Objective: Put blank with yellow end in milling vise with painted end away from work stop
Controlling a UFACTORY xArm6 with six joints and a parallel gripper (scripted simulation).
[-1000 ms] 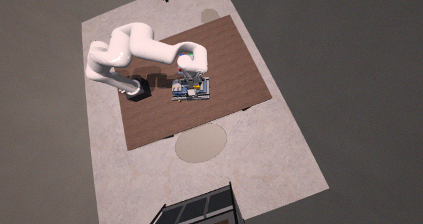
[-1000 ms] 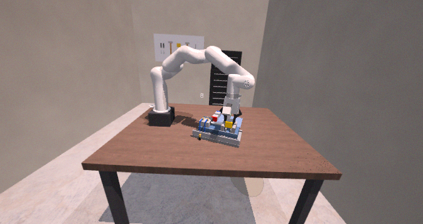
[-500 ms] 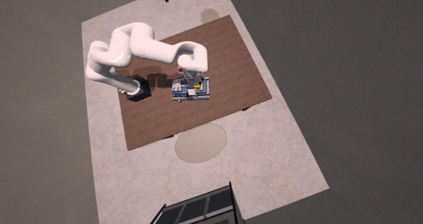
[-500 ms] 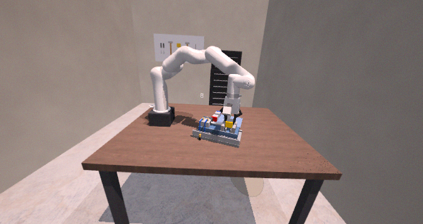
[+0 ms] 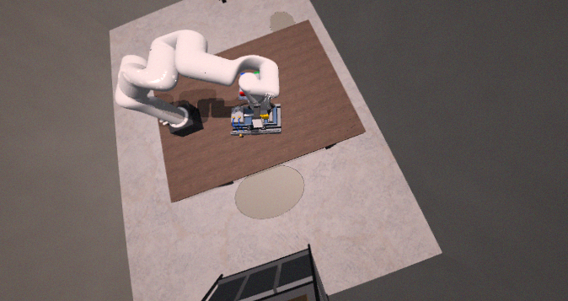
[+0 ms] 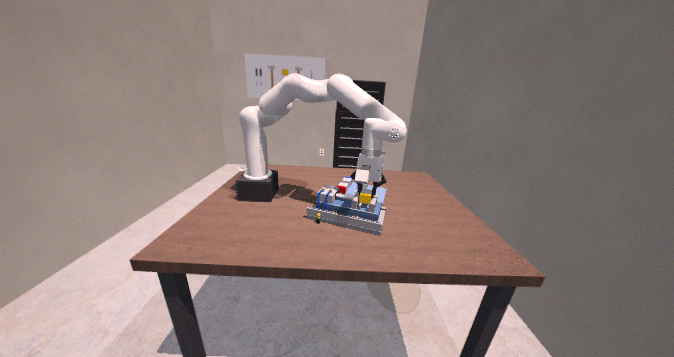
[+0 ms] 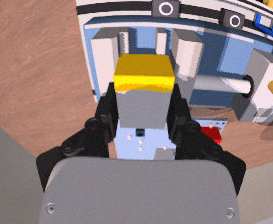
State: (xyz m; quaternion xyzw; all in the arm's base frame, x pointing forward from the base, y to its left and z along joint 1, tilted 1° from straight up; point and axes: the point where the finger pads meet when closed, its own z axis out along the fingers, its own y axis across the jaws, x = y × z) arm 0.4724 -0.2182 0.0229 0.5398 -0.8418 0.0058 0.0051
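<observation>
My gripper is now 2 cm above the yellow-ended blank. From my hand the other things lie so: dark rod: 4 cm to the left, 3 cm below, 2 cm ahead; vise: 8 cm below, 6 cm behind, 3 cm to the left; red-ended blank: 24 cm to the left, 10 cm below, 6 cm behind.
</observation>
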